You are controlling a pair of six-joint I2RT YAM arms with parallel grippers.
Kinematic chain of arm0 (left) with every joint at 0, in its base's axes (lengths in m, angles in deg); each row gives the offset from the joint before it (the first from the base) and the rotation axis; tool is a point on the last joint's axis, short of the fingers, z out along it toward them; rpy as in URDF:
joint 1: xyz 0 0 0.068 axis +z
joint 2: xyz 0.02 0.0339 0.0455 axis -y
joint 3: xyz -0.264 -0.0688 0 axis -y
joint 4: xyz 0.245 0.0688 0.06 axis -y
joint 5: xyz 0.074 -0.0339 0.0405 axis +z
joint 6: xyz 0.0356 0 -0.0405 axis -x
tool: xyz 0 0 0 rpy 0 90 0
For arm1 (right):
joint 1: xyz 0 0 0.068 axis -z
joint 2: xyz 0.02 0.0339 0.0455 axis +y
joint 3: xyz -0.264 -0.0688 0 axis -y
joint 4: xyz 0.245 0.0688 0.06 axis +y
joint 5: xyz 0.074 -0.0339 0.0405 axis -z
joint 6: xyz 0.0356 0 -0.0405 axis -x
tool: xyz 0 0 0 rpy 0 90 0
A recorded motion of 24 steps. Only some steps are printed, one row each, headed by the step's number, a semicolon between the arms.
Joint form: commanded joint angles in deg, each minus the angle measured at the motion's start. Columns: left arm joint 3, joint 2, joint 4, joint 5, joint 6, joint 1; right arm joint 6, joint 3, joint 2, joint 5, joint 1, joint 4.
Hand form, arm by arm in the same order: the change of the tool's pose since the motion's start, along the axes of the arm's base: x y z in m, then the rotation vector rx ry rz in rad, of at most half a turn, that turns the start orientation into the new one. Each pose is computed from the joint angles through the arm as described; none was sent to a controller.
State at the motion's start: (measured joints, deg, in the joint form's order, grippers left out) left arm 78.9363 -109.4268 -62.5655 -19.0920 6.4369 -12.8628; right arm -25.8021 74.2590 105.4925 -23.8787 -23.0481 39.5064
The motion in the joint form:
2: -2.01 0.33 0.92 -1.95 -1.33 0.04; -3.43 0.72 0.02 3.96 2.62 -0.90
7: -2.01 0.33 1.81 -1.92 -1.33 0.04; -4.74 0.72 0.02 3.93 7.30 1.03
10: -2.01 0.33 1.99 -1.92 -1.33 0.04; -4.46 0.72 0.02 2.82 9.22 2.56
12: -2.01 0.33 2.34 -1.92 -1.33 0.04; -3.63 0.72 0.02 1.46 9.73 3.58
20: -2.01 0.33 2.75 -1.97 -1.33 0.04; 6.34 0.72 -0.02 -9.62 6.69 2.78
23: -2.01 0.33 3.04 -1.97 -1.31 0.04; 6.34 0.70 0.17 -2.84 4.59 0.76
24: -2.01 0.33 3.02 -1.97 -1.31 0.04; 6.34 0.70 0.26 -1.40 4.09 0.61
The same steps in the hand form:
2: -0.0051 0.0002 -0.0060 -0.0332 0.0130 -0.0190; 0.0115 -0.0160 0.0031 -0.0405 -0.0222 -0.1216
7: -0.0035 -0.0001 -0.0062 -0.0360 -0.0023 -0.0193; 0.0185 -0.0454 0.0019 -0.0497 0.0214 -0.2223
10: -0.0032 -0.0002 -0.0062 -0.0367 -0.0054 -0.0194; 0.0192 -0.0572 0.0012 -0.0426 0.0515 -0.2446
12: -0.0025 -0.0003 -0.0062 -0.0380 -0.0113 -0.0195; 0.0180 -0.0600 0.0009 -0.0296 0.0695 -0.2330
20: -0.0018 -0.0005 -0.0062 -0.0403 -0.0181 -0.0196; 0.0111 -0.0357 0.0047 0.1272 0.0268 0.0282
23: -0.0013 -0.0006 -0.0062 -0.0414 -0.0230 -0.0193; 0.0117 -0.0253 0.0026 0.0284 -0.0355 0.0307
24: -0.0013 -0.0006 -0.0062 -0.0413 -0.0226 -0.0193; 0.0113 -0.0229 0.0018 0.0061 -0.0438 0.0317

